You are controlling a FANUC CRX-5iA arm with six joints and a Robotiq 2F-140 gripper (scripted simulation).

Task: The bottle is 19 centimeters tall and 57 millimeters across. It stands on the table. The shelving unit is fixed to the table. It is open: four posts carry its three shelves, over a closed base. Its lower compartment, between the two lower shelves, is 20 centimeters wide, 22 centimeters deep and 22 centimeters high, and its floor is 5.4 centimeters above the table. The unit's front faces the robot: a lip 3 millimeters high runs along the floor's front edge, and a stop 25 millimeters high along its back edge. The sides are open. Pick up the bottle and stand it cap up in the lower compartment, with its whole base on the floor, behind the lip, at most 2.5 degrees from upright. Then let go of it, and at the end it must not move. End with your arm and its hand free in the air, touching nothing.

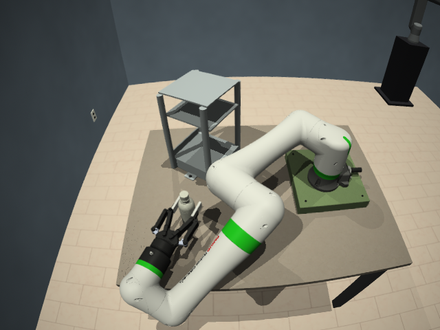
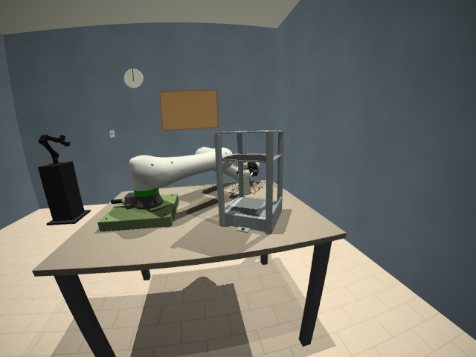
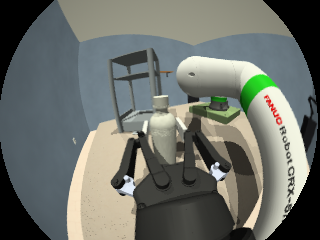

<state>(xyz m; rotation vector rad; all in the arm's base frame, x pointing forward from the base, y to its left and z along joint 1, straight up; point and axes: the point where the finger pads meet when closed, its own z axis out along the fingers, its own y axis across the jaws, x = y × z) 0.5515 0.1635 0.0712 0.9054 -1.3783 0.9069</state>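
Right now my hand is 10 mm below the pale grey bottle. From my hand the other things lie so: grey shelving unit 350 mm to the right, 80 mm above, 50 mm behind.
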